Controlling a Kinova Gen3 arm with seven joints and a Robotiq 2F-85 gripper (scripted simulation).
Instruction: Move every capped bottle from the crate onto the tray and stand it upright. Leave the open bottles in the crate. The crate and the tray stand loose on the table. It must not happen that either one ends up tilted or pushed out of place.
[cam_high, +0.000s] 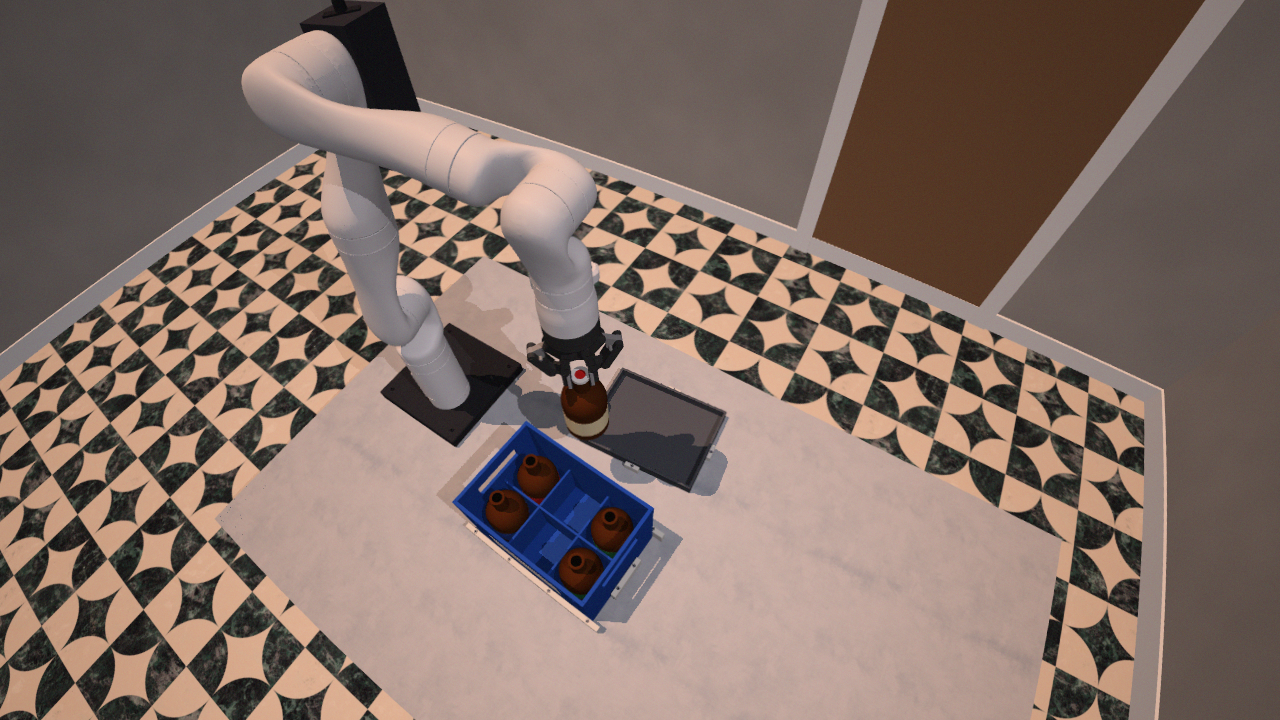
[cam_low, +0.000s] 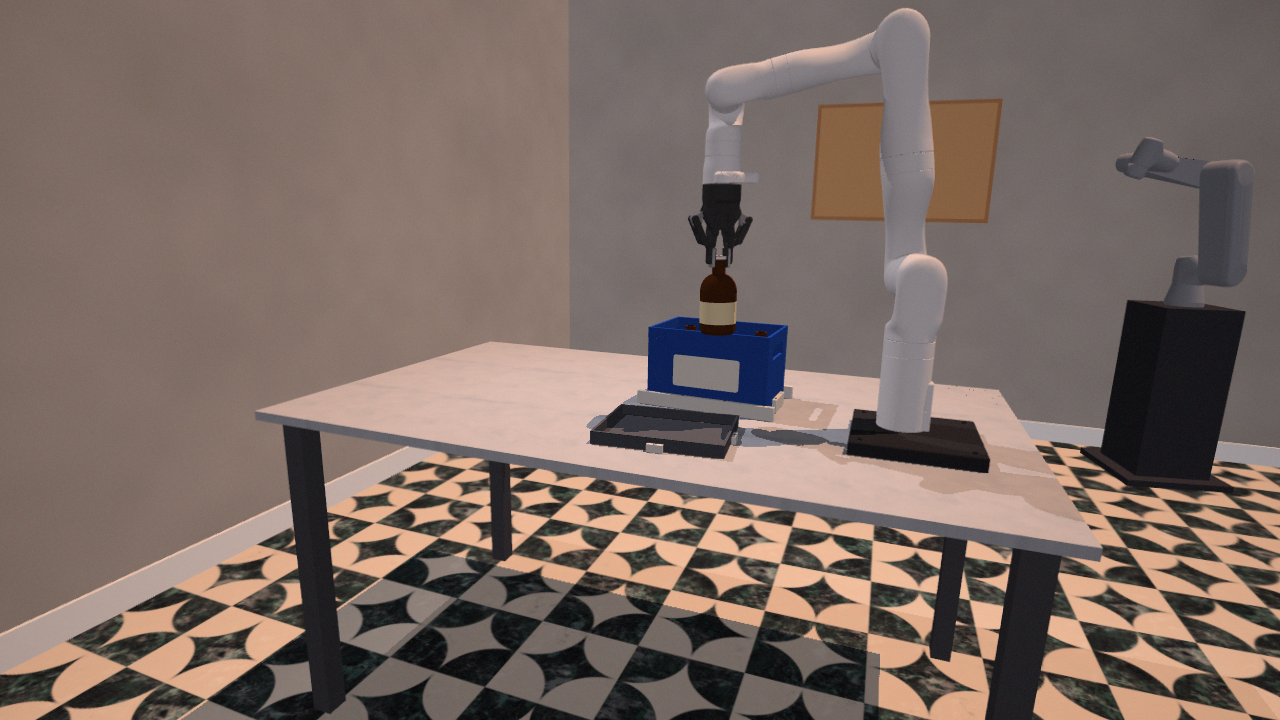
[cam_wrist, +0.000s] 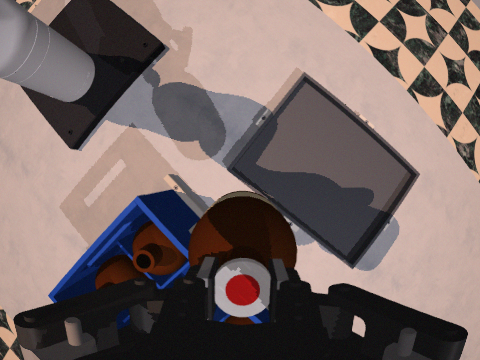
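Right now my hand is 7 cm above the brown capped bottle. Also, from my hand: dark tray 32 cm below, 12 cm to the left, 8 cm ahead; blue crate 25 cm below, 15 cm to the right.
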